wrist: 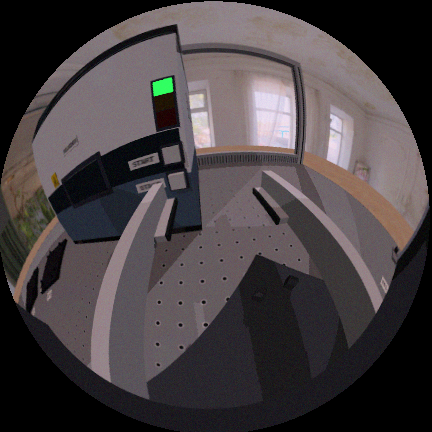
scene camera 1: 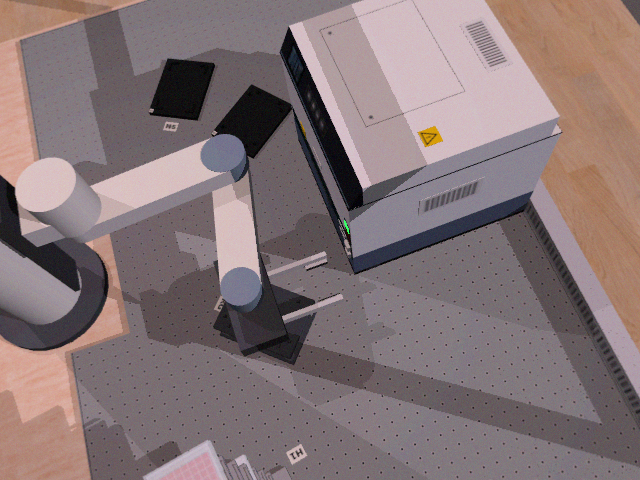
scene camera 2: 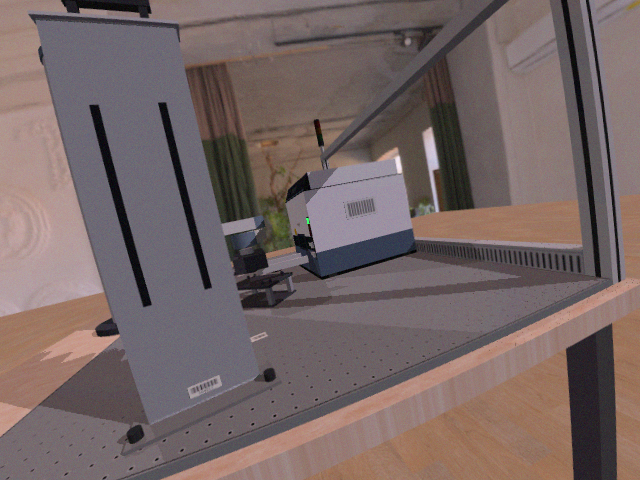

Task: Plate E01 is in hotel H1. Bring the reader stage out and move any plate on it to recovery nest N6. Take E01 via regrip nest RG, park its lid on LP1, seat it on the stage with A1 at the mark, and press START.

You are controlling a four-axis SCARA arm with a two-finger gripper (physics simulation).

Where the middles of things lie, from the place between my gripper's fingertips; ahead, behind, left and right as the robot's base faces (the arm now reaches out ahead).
Labels:
My hand is 50 mm past the black LP1 pad (scene camera 1: pixel 253 119), 460 mm to the right of it and 80 mm above it.

